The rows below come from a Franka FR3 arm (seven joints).
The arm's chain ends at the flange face. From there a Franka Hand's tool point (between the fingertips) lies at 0.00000 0.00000 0.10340 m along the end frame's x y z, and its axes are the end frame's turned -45 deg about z.
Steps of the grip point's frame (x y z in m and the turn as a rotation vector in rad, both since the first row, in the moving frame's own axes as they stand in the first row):
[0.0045, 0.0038, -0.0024, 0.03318, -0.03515, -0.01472]
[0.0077, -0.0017, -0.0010, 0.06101, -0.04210, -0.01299]
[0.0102, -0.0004, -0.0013, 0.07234, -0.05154, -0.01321]
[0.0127, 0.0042, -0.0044, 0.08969, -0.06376, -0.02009]
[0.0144, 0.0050, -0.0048, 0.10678, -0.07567, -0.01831]
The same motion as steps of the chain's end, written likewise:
[0.0109, -0.0007, -0.0023, -0.00139, -0.04832, -0.01472]
[0.0118, -0.0053, -0.0007, 0.01337, -0.07291, -0.01299]
[0.0160, -0.0060, -0.0009, 0.01471, -0.08760, -0.01321]
[0.0232, -0.0042, -0.0038, 0.01834, -0.10851, -0.02009]
[0.0270, -0.0045, -0.0039, 0.02200, -0.12901, -0.01831]

